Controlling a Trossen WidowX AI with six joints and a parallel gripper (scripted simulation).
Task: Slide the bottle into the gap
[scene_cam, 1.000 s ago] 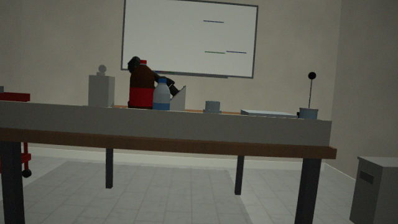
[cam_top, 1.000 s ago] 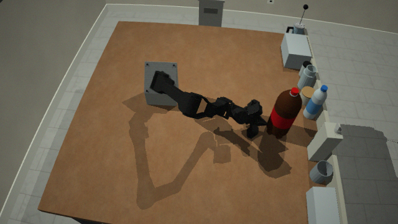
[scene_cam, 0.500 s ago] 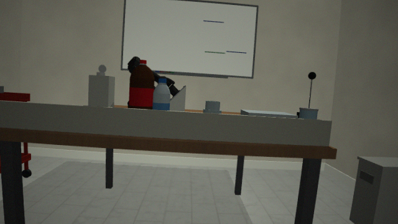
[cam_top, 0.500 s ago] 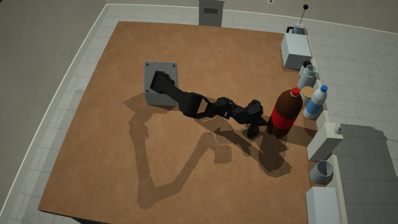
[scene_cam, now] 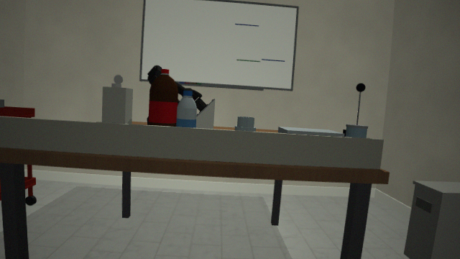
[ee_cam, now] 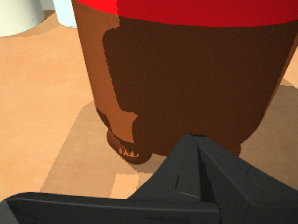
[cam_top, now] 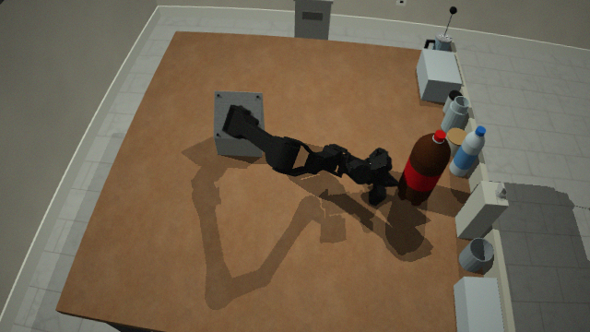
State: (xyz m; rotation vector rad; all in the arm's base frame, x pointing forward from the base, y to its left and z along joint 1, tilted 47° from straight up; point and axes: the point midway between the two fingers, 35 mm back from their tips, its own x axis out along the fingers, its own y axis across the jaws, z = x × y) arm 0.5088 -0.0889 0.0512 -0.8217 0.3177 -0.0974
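Now: hand 90 mm short of the cola bottle, 10 mm to the right of it and 90 mm below it. Also, from my hand: grey cup: 270 mm ahead, 210 mm to the right, 30 mm below; blue-capped water bottle: 260 mm ahead, 130 mm to the left, 50 mm above; cork-lidded jar: 240 mm ahead, 220 mm to the left, 20 mm below.
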